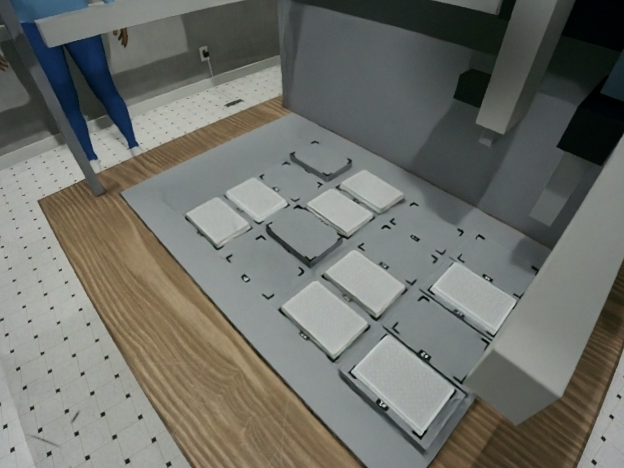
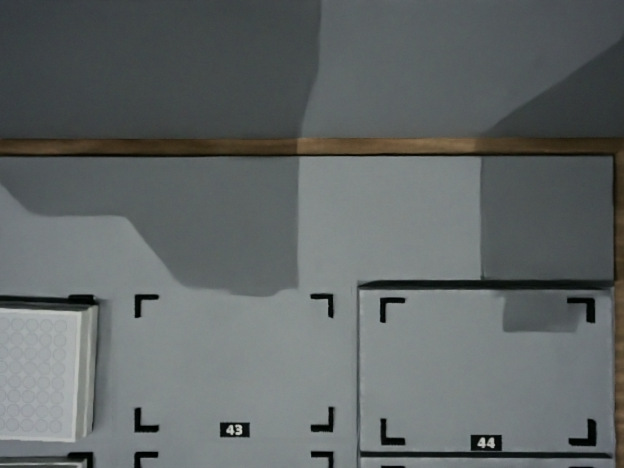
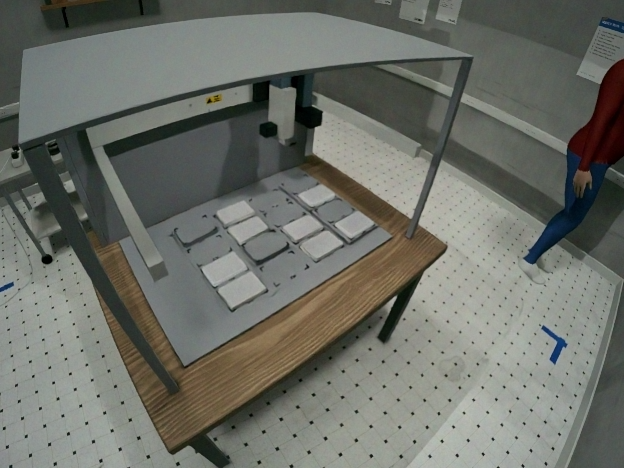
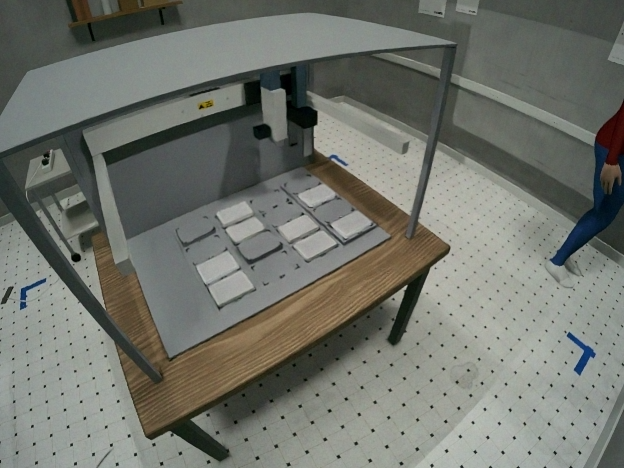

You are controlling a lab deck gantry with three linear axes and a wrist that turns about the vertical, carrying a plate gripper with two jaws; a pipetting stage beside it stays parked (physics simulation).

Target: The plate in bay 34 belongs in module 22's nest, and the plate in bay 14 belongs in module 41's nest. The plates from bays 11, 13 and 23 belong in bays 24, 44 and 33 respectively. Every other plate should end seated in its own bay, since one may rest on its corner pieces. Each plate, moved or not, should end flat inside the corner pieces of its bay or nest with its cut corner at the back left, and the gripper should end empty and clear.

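Frame: origin at the robot's base, x right, y back, z down, level; metres.
Seen in the pictures: gripper, fingertip midpoint: (image 1: pixel 550 205) (image 3: pixel 300 149) (image 4: pixel 300 149); robot's base, link origin: (image 1: pixel 186 218) (image 3: pixel 232 311) (image 4: pixel 219 308).
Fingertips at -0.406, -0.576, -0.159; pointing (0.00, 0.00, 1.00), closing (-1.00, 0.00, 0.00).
Observation:
Offsets run from my fingertips to a thing's middle, as dx, dy, dz. "pt": to the spot under its first point.
White plates lie in bay 34 @(pt +0.159, +0.017, +0.130) (image 1: pixel 473 297), bay 14 @(pt +0.367, +0.017, +0.130) (image 1: pixel 403 382), bay 11 @(pt +0.367, +0.503, +0.145) (image 1: pixel 217 221), bay 13 @(pt +0.366, +0.177, +0.145) (image 1: pixel 325 318), bay 23 @(pt +0.264, +0.178, +0.145) (image 1: pixel 364 283), bay 21 @(pt +0.259, +0.504, +0.145) (image 1: pixel 256 198) and bay 32 @(pt +0.151, +0.342, +0.145) (image 1: pixel 340 210). The plate in bay 42 @(pt +0.050, +0.336, +0.142) (image 1: pixel 371 190) (image 2: pixel 35 372) is turned slightly askew and overlaps its front right corner piece. Module 22's nest @(pt +0.257, +0.345, +0.140) (image 1: pixel 304 232) and module 41's nest @(pt +0.043, +0.509, +0.140) (image 1: pixel 321 158) are empty, as are bay 24 @(pt +0.239, +0.035, +0.145) (image 1: pixel 438 324), bay 33 @(pt +0.144, +0.186, +0.159) (image 1: pixel 398 251) and bay 44 @(pt +0.043, +0.022, +0.145) (image 2: pixel 483 372). Cut corners are too small to tell. My gripper (image 4: pixel 300 144) hangs high at the back right, empty, jaws apart, partly hidden.
The parked pipetting stage (image 1: pixel 526 65) (image 3: pixel 282 113) (image 4: pixel 273 113) hangs beside the gripper. Bay 43 @(pt +0.039, +0.184, +0.159) (image 2: pixel 234 357), bay 12 @(pt +0.357, +0.345, +0.159) (image 1: pixel 267 264) and bay 31 @(pt +0.143, +0.511, +0.159) (image 1: pixel 292 180) hold no plate. The back panel (image 1: pixel 362 100) stands behind the deck. Posts stand at the table's front corners.

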